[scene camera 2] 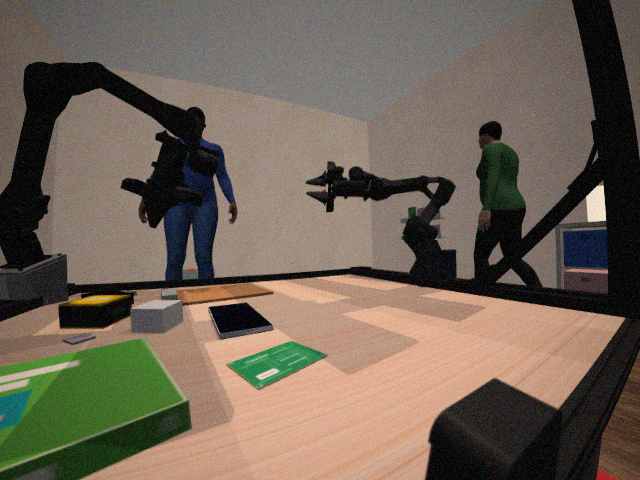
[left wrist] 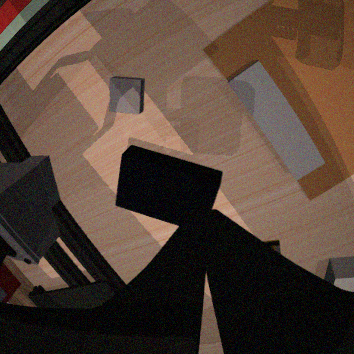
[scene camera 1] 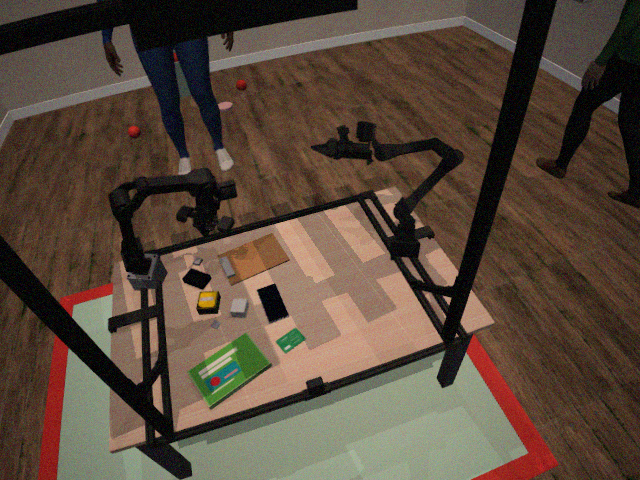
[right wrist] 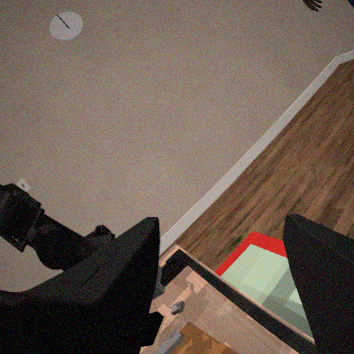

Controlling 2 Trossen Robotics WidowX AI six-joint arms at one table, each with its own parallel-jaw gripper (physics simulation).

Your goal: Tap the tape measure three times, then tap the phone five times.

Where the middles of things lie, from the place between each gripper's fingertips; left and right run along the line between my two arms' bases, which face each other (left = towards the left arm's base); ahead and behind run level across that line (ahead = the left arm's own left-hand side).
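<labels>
My left gripper is 2 cm short of the brown board (scene camera 1: 262, 254), 13 cm to the left of it and 15 cm above it. Counting from my left hand, I find the phone (scene camera 2: 234, 320) 20 cm behind, 21 cm to the right and 16 cm below, while the white-grey block (scene camera 2: 158, 316) is 21 cm behind it, 10 cm to the right of it and 14 cm below it.
As for my right hand, the brown board is 27 cm to the left of it, 22 cm behind it and 31 cm below it. The phone, measured from my right hand, is 43 cm behind, 20 cm to the left and 31 cm below. From that same right hand I find the white-grey block 45 cm behind, 31 cm to the left and 30 cm below.
</labels>
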